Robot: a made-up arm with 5 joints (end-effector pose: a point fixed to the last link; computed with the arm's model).
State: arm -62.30 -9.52 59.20 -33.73 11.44
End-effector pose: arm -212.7 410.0 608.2 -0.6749 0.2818 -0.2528 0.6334
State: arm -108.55 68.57 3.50 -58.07 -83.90
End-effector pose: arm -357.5 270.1 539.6 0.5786 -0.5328 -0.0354 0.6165
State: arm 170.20 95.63 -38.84 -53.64 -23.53
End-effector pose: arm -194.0 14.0 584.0 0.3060 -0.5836 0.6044 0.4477
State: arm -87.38 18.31 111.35 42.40 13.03
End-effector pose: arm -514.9 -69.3 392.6 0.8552 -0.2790 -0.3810 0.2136
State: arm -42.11 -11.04 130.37 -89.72 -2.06
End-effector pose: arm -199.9 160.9 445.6 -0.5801 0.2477 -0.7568 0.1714
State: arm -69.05 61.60 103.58 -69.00 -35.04
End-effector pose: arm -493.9 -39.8 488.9 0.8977 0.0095 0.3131 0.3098
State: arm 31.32 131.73 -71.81 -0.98 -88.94
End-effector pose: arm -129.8 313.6 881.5 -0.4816 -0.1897 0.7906 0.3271
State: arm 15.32 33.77 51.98 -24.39 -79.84
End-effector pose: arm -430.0 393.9 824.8 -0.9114 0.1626 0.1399 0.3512
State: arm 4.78 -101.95 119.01 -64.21 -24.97
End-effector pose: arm 4.1 28.2 622.6 0.0508 0.9471 -0.2301 0.2180
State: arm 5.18 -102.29 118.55 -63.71 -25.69
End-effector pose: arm 4.2 26.0 623.2 0.0530 0.9488 -0.2199 0.2206
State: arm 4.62 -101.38 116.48 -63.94 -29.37
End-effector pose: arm 1.9 25.0 633.3 0.0517 0.9529 -0.1991 0.2227
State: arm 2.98 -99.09 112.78 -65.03 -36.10
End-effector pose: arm -3.4 27.1 653.2 0.0448 0.9591 -0.1671 0.2240
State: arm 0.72 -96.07 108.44 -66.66 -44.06
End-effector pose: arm -11.2 33.2 676.8 0.0326 0.9651 -0.1310 0.2246
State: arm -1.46 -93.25 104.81 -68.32 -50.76
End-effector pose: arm -18.9 41.5 696.3 0.0189 0.9691 -0.1020 0.2238
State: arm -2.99 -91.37 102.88 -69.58 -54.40
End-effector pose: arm -23.9 48.6 706.8 0.0094 0.9710 -0.0892 0.2215
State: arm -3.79 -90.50 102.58 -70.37 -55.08
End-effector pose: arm -25.4 52.9 709.1 0.0062 0.9715 -0.0923 0.2184
